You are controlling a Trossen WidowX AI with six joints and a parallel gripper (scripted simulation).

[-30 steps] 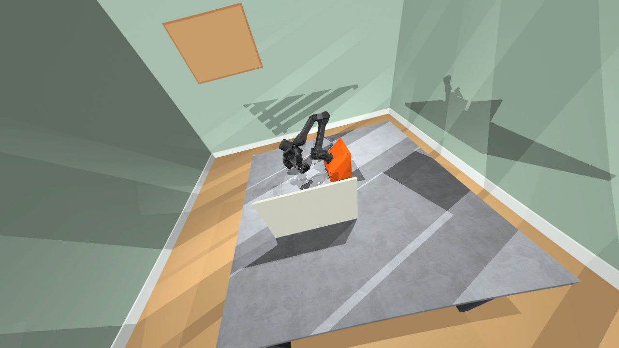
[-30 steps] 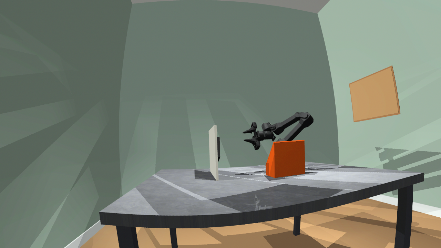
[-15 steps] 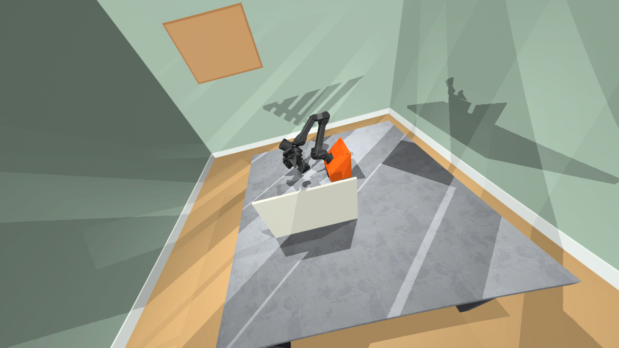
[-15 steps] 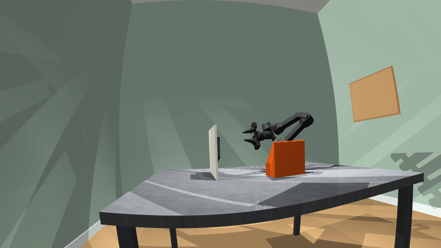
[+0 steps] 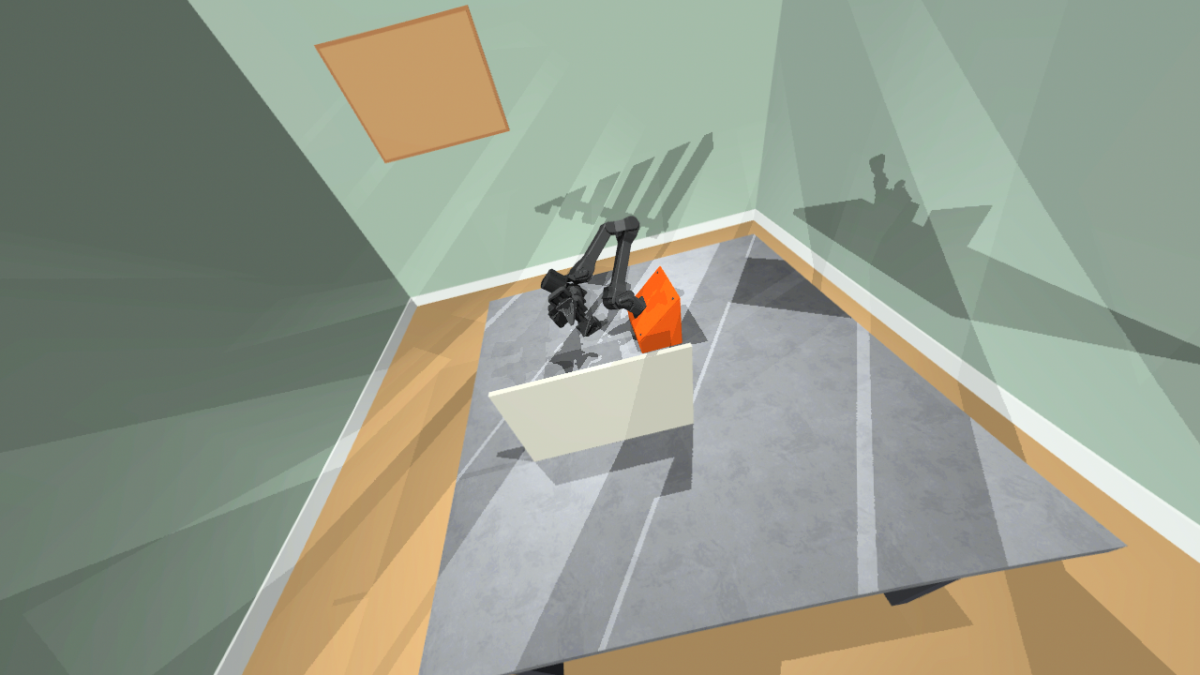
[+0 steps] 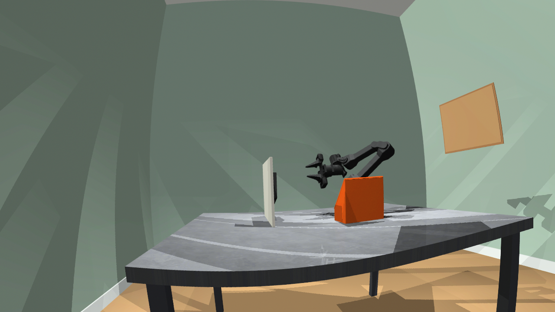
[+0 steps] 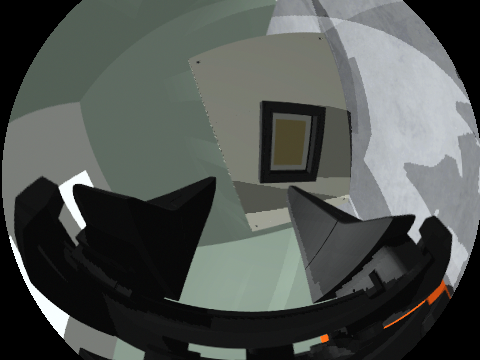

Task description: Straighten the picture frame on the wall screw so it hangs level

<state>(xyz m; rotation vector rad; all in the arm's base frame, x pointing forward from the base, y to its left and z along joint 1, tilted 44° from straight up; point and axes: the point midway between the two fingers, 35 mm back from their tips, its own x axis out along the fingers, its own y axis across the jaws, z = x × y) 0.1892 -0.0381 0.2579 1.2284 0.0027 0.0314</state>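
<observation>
Right now my gripper tip is 19 cm short of the picture frame, 9 cm above it and 3 cm to the right of it. Also, from my gripper tip: wall panel: 20 cm ahead, 10 cm below, 2 cm to the left.
</observation>
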